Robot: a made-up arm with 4 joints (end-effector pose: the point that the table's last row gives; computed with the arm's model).
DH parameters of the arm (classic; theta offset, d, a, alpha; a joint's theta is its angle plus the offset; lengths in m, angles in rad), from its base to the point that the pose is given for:
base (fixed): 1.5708 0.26 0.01 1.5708
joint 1: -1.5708 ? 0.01 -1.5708
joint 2: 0 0.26 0.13 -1.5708
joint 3: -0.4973 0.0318 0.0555 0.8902
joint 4: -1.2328 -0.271 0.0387 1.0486
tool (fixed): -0.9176 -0.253 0 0
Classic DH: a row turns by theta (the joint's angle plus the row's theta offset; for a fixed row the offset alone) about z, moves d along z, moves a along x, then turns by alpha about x.
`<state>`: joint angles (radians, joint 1 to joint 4).
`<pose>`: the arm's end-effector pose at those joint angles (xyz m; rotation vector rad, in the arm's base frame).
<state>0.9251 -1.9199 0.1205 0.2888</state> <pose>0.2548 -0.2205 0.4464 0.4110 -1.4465 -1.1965</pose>
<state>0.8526 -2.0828 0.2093 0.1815</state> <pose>0.1748 -0.2703 0.4968 0.3441 -1.6625 -1.3112</pose>
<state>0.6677 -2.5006 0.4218 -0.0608</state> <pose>-0.0732 -0.3041 0.5917 0.2069 -2.2490 -1.5199</pose>
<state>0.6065 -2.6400 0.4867 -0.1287</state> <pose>-0.1582 -0.2896 0.6031 0.1781 -2.4474 -1.5648</pose>
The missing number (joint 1, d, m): -0.17
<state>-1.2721 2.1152 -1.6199 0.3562</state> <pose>-0.5156 0.2496 -0.3663 0.1278 0.6849 -2.0271</pose>
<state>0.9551 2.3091 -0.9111 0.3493</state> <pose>-0.6611 0.0575 0.7718 0.7446 2.4994 0.5139</pose>
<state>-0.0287 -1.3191 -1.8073 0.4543</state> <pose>0.1119 0.7079 0.2792 1.0315 -0.9742 1.0584</pose>
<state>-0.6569 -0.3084 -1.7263 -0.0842</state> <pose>0.0902 0.4507 -0.2733 1.0401 -0.1510 0.0315</pose>
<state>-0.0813 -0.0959 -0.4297 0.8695</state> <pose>-0.0457 0.1009 -0.3250 -0.3435 0.2876 0.2777</pose>
